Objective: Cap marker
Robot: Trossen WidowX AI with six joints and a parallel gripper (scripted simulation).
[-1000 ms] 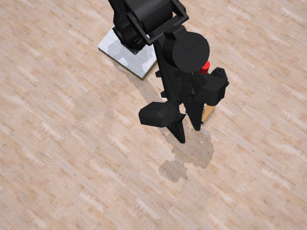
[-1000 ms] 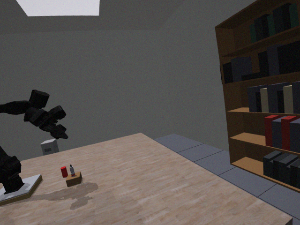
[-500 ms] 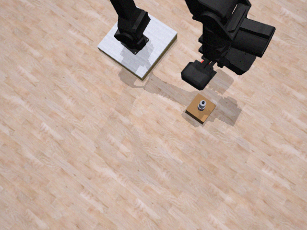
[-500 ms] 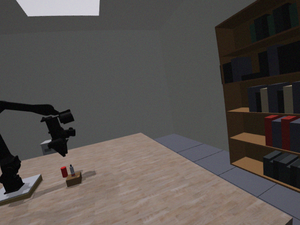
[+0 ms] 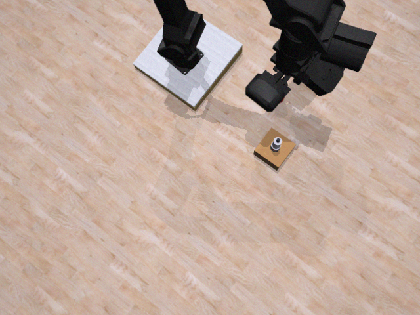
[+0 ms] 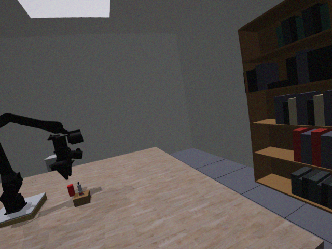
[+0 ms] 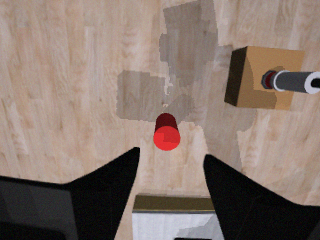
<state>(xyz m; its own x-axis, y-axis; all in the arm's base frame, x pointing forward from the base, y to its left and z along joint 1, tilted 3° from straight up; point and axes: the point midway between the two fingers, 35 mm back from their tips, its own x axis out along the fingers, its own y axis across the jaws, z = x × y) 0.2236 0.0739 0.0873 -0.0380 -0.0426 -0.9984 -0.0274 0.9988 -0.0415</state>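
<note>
My gripper tip is 70 mm above the red cap. Round my gripper tip: holder block (100 mm to the right, 80 mm below, 70 mm ahead).
</note>
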